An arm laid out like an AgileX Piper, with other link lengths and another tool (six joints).
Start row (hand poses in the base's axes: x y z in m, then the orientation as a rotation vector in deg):
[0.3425 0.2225 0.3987 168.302 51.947 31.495]
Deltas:
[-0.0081 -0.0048 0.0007 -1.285 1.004 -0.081]
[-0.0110 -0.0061 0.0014 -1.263 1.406 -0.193]
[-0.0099 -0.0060 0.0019 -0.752 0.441 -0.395]
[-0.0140 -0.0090 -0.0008 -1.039 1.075 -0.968]
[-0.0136 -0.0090 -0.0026 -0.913 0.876 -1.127]
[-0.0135 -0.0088 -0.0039 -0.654 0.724 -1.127]
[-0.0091 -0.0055 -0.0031 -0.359 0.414 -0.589]
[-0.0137 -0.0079 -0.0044 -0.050 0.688 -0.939]
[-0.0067 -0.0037 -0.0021 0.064 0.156 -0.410]
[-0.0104 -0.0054 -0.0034 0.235 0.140 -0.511]
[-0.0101 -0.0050 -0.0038 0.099 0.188 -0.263]
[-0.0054 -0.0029 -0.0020 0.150 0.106 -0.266]
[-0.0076 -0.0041 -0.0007 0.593 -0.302 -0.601]
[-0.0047 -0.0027 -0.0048 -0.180 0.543 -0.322]
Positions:
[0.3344 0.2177 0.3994 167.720 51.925 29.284]
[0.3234 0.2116 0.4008 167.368 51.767 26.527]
[0.3135 0.2056 0.4027 167.034 51.201 25.439]
[0.2995 0.1966 0.4019 166.907 49.846 23.258]
[0.2859 0.1876 0.3993 166.818 48.236 21.430]
[0.2724 0.1788 0.3954 166.871 46.623 19.964]
[0.2633 0.1733 0.3923 166.886 45.785 19.140]
[0.2496 0.1654 0.3879 167.390 44.484 18.047]
[0.2429 0.1617 0.3858 167.630 43.901 17.817]
[0.2325 0.1563 0.3824 168.050 43.175 17.682]
[0.2224 0.1513 0.3786 168.288 42.814 17.435]
[0.2170 0.1484 0.3766 168.543 42.441 17.329]
[0.2094 0.1443 0.3759 169.152 41.542 17.992]
[0.2047 0.1416 0.3711 169.269 41.113 17.097]

